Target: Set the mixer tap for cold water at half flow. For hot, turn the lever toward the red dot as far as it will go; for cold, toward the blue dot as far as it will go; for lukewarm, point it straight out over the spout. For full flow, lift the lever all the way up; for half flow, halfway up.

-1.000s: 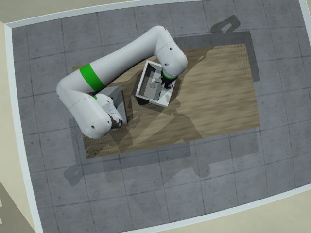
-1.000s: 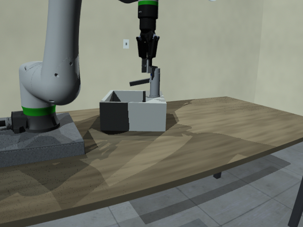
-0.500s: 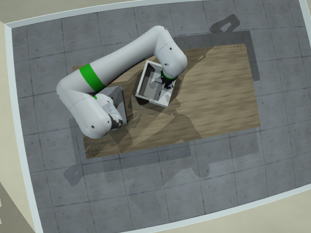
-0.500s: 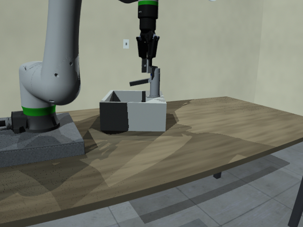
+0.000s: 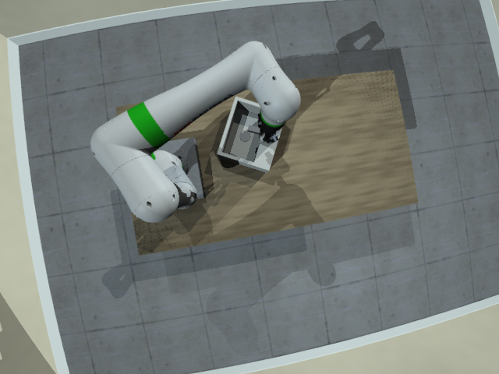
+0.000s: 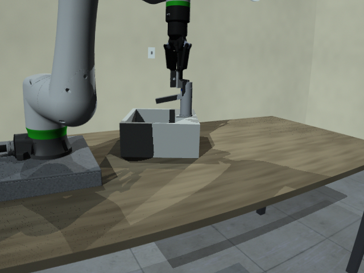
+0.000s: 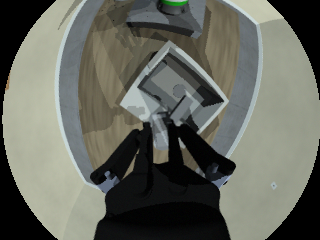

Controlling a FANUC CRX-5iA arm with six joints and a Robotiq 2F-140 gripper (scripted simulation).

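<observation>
My hand is 20 mm short of the lever and 10 mm to the right of it. Round my hand: basin (240 mm below, 70 mm to the left, 40 mm behind).
</observation>
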